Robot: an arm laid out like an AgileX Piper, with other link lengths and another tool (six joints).
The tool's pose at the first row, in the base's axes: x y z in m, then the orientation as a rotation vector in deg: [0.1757 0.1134 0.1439 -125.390 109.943 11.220]
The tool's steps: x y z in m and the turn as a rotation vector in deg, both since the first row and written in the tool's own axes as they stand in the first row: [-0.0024 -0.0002 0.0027 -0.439 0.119 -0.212]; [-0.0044 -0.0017 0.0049 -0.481 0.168 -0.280]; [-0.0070 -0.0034 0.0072 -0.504 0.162 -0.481]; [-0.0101 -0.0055 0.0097 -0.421 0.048 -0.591]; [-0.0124 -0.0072 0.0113 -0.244 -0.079 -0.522]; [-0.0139 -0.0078 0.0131 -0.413 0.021 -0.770]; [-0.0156 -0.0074 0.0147 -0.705 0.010 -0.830]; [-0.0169 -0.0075 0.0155 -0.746 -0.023 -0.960]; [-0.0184 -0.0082 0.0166 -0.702 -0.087 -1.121]
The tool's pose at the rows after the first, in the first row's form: [0.1757 0.1164 0.1419 -125.924 109.903 11.499]; [0.1770 0.1191 0.1404 -126.038 109.865 11.477]; [0.1784 0.1224 0.1389 -126.234 109.640 11.473]; [0.1802 0.1262 0.1375 -126.223 109.429 11.492]; [0.1817 0.1290 0.1366 -125.982 109.386 11.460]; [0.1821 0.1310 0.1353 -126.367 109.209 11.482]; [0.1816 0.1330 0.1341 -126.602 109.225 11.777]; [0.1815 0.1345 0.1337 -126.729 109.072 11.831]; [0.1821 0.1363 0.1330 -126.815 108.841 11.827]
